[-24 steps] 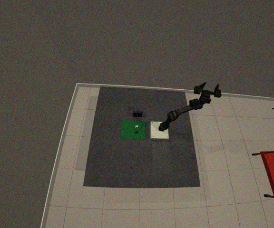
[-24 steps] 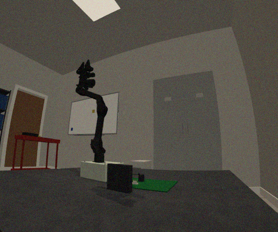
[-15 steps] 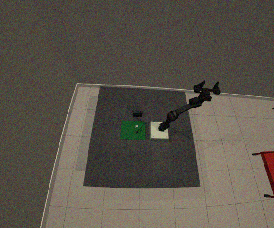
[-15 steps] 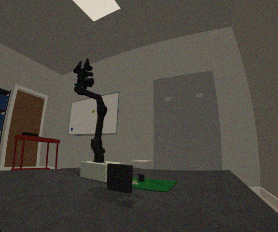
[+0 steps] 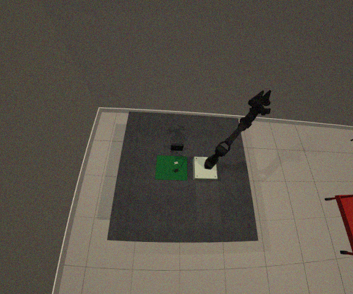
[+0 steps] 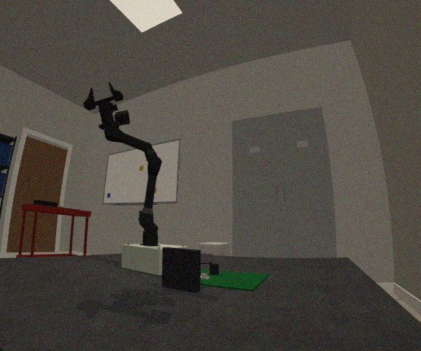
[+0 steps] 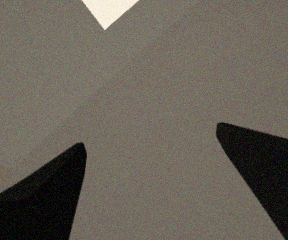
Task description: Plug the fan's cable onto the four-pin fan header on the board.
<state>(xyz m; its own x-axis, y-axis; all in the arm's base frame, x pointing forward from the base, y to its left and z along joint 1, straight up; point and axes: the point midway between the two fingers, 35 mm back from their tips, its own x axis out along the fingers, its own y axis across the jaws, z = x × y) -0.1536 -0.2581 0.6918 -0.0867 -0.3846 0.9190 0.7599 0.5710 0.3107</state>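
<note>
My gripper tip is 440 mm short of the dark plug, 350 mm to the right of it and 800 mm above it. Also, from my gripper tip: white four-pin fan header 460 mm ahead, 260 mm to the left, 820 mm below; green board 490 mm ahead, 320 mm to the left, 840 mm below; black fan 470 mm ahead, 120 mm to the left, 760 mm below.
</note>
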